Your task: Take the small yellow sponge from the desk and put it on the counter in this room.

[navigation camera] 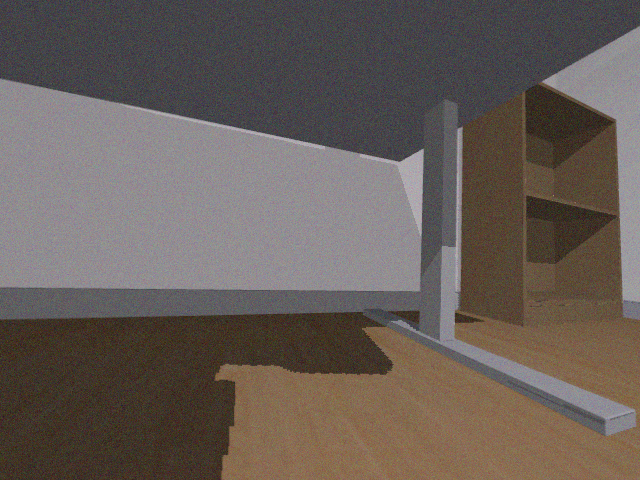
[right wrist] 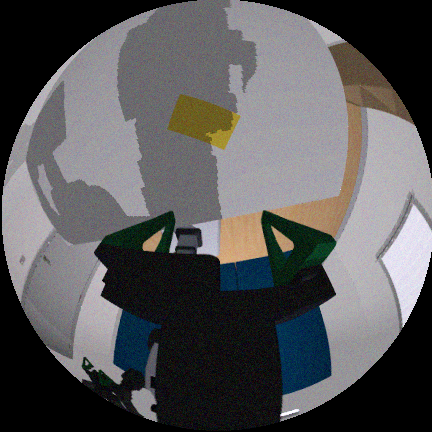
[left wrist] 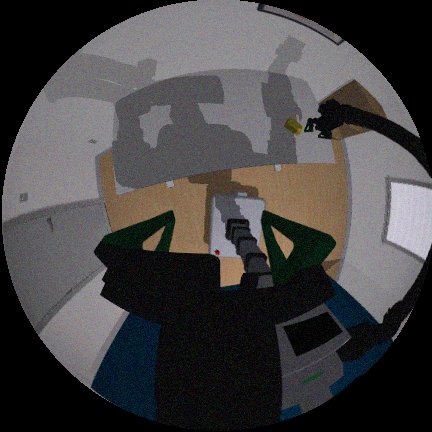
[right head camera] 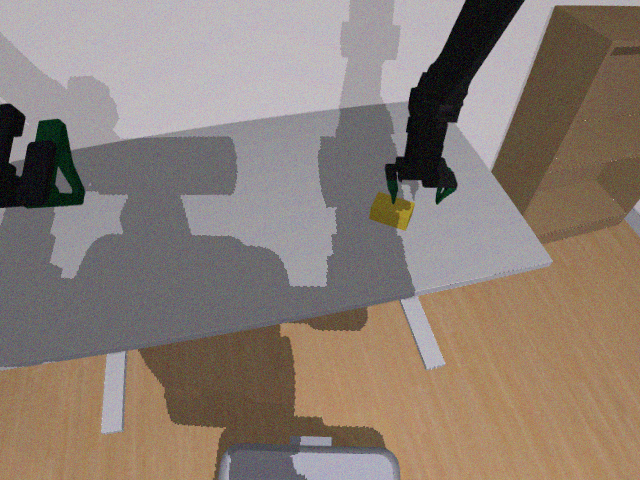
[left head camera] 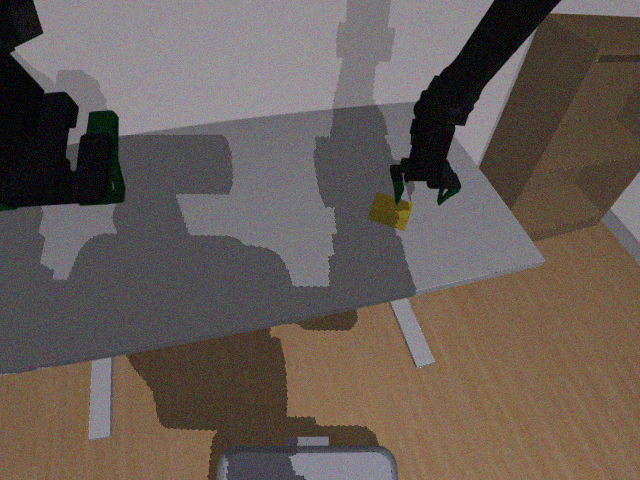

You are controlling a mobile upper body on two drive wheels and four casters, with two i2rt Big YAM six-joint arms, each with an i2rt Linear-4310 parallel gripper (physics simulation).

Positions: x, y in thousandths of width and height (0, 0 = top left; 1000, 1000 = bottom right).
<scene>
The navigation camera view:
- grey desk: 607, 180
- tall brown bookshelf: 821, 566
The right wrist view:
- my right gripper: 503, 499
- small yellow sponge: 443, 270
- grey desk: 235, 369
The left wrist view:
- my left gripper: 503, 497
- grey desk: 462, 284
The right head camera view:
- my left gripper: 55, 420
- my right gripper: 648, 422
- small yellow sponge: 623, 449
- grey desk: 298, 489
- tall brown bookshelf: 904, 155
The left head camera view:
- my left gripper: 107, 414
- my right gripper: 652, 424
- small yellow sponge: 601, 439
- grey desk: 357, 474
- tall brown bookshelf: 898, 149
</scene>
